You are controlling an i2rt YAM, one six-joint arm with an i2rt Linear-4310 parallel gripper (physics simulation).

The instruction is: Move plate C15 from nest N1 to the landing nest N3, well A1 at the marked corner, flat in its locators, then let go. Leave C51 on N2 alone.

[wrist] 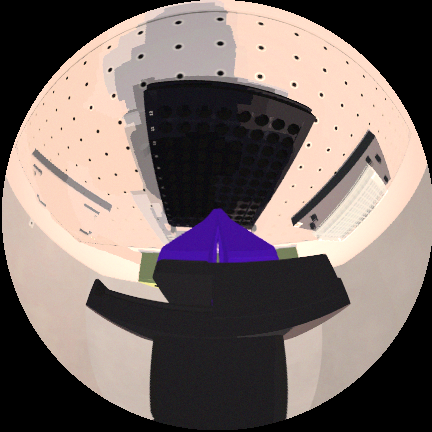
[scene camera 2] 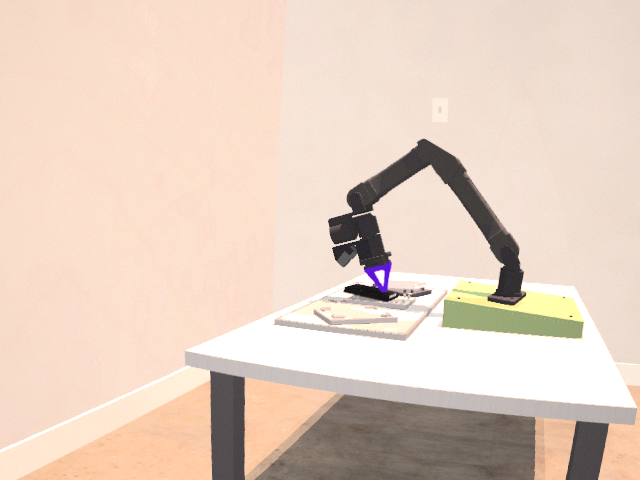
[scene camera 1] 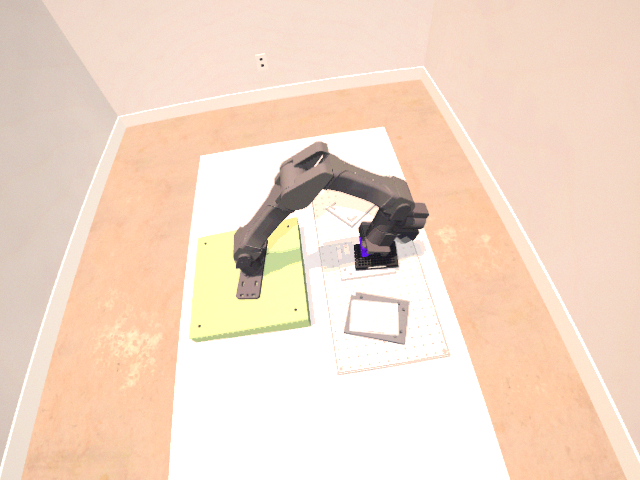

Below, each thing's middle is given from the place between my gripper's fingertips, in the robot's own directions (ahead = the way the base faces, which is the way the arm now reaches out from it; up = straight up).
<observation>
I see my gripper 40 mm short of the black well plate [scene camera 1: 374,261]. From my hand the other things lie so: grey-framed white plate [scene camera 1: 366,316] (20 mm ahead, 190 mm to the right, 10 mm below).
</observation>
